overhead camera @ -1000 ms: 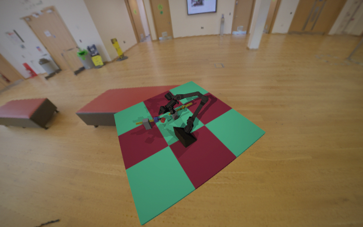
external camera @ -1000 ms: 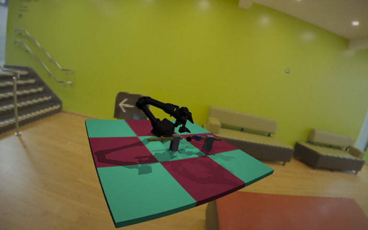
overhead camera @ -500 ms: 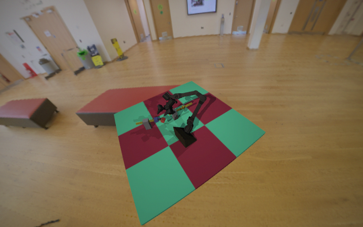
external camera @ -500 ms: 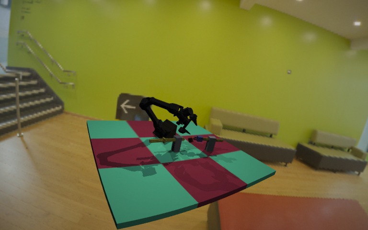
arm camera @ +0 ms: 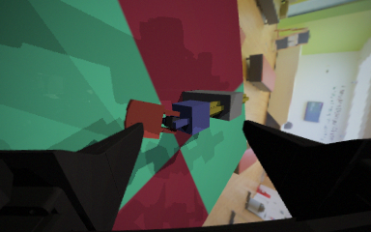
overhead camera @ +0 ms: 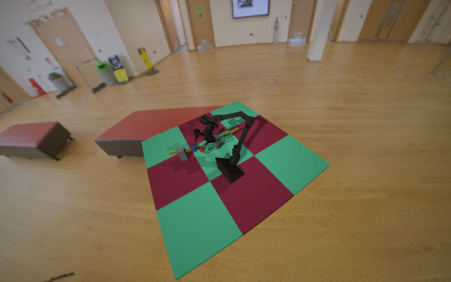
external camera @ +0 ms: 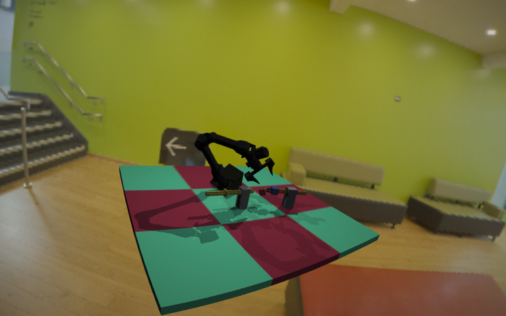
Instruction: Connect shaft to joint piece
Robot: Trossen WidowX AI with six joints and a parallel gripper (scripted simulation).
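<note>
The red square joint piece lies 8 cm below my gripper tip and 1 cm ahead of it.
</note>
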